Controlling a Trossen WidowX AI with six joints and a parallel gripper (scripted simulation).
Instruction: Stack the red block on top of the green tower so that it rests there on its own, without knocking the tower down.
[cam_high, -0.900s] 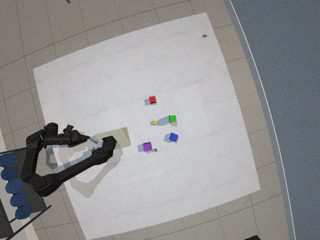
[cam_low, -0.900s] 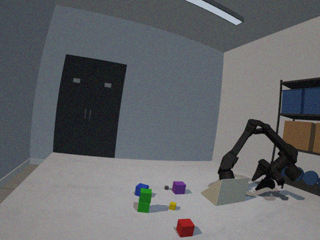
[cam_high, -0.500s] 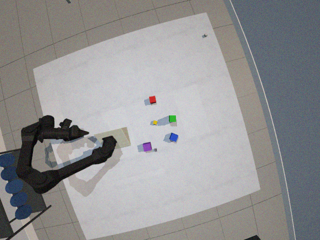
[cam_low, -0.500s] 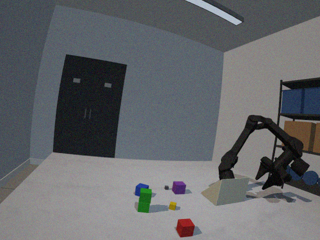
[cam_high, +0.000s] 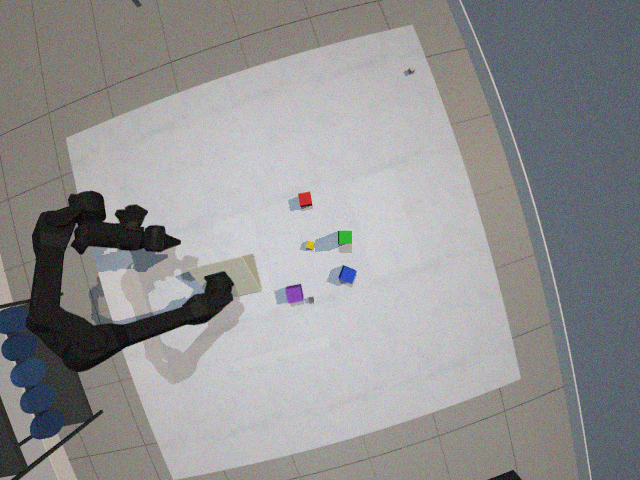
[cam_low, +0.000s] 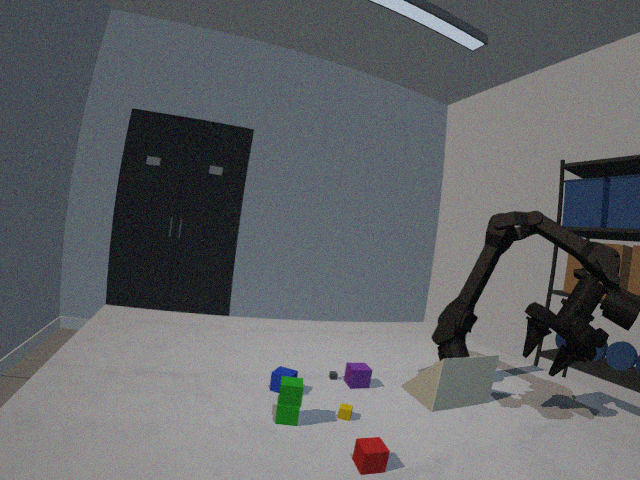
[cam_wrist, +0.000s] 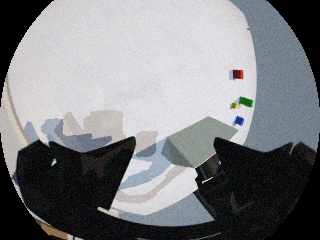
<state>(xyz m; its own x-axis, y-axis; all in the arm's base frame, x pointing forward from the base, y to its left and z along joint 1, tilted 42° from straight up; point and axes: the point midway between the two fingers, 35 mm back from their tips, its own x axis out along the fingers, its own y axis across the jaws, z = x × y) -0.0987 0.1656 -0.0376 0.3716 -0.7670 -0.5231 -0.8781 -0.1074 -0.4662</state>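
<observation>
Now: the red block 390 mm ahead of my gripper tip, 100 mm below it and 30 mm to the left of it. Also, from my gripper tip: purple cube: 290 mm ahead, 240 mm to the right, 90 mm below; then yellow cube: 370 mm ahead, 110 mm to the right, 110 mm below.
</observation>
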